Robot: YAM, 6 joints.
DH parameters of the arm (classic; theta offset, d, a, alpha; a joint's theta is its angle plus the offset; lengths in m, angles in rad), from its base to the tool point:
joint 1: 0 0.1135 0.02 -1.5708
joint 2: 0 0 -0.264 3.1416
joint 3: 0.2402 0 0.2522 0
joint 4: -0.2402 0 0.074 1.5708
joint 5: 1.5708 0 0 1.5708
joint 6: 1.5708 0.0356 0 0
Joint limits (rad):
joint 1: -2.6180..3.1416
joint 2: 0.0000..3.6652
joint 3: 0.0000..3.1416
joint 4: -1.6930..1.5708
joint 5: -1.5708..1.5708
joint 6: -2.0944..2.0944
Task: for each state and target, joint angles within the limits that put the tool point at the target. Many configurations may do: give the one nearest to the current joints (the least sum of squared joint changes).
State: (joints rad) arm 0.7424 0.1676 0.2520 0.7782 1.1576 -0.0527
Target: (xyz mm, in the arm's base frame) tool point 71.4 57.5 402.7
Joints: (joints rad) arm 1.0164 0.5215 0.6287 0.7821 1.0252 -0.0527
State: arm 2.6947 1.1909 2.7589 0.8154 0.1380 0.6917
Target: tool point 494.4 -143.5 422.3
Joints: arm 2.8508 0.6103 2.9303 0.6469 0.1207 0.6917
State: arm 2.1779 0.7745 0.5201 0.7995 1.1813 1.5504
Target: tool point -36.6 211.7 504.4
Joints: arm 1.8873 1.1622 1.2353 0.8161 1.0628 1.5504
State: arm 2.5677 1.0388 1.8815 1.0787 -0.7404 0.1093
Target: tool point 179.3 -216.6 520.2
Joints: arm 2.3578 0.4050 1.6352 1.3513 -0.8530 0.1093
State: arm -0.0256 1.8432 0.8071 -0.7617 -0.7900 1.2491
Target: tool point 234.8 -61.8 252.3
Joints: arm -0.3624 1.3236 0.9852 -0.8697 -0.7970 1.2491
